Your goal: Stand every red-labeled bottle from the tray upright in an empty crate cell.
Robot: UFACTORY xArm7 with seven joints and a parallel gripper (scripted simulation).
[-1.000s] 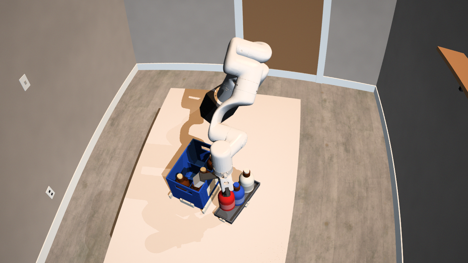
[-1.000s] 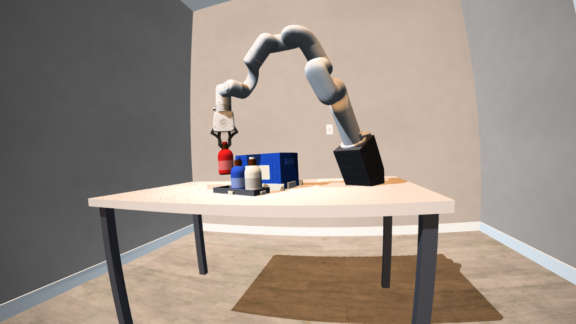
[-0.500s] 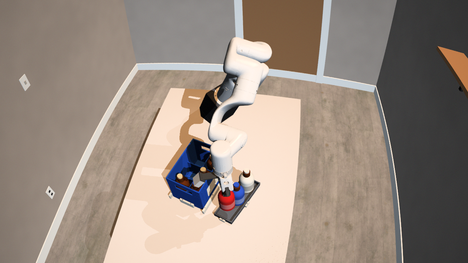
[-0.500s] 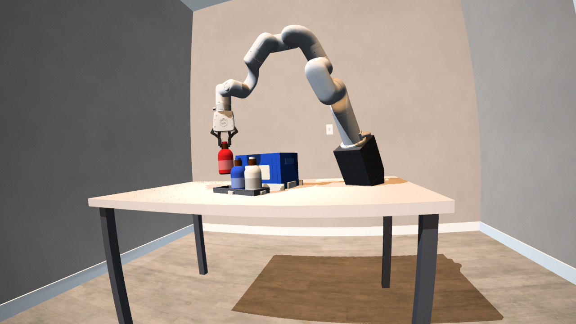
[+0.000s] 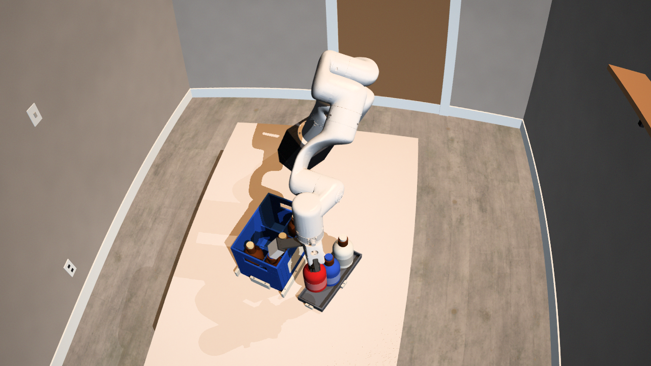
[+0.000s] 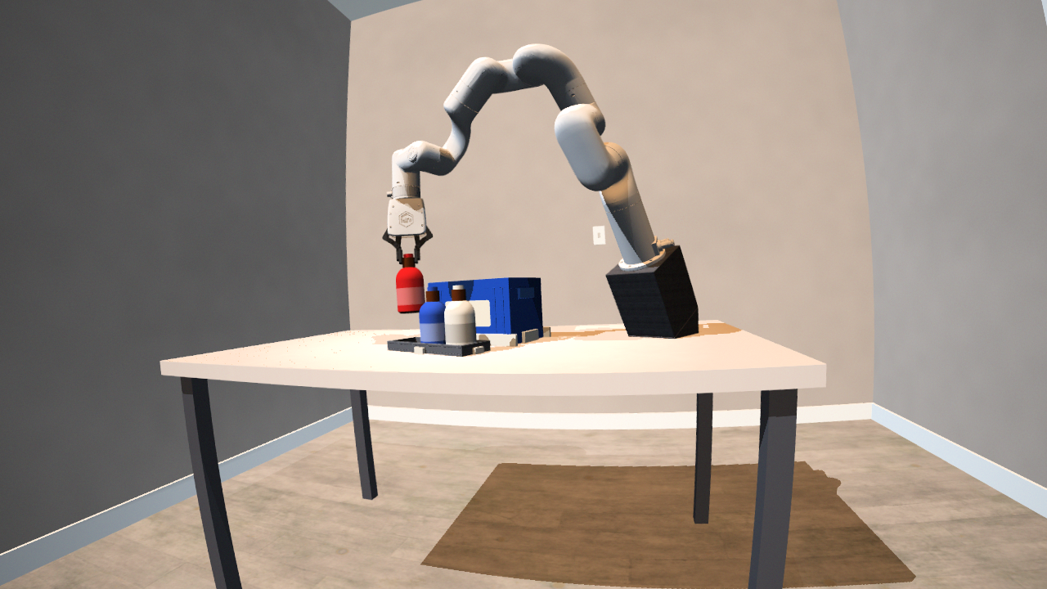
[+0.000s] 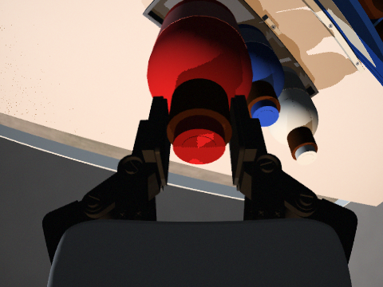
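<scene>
Now: the red-labeled bottle 70 mm below my hand. Also, from my hand: white-labeled bottle (170 mm behind, 20 mm to the left, 160 mm below); blue-labeled bottle (80 mm behind, 10 mm to the left, 160 mm below); tray (90 mm behind, 10 mm to the left, 230 mm below).
</scene>
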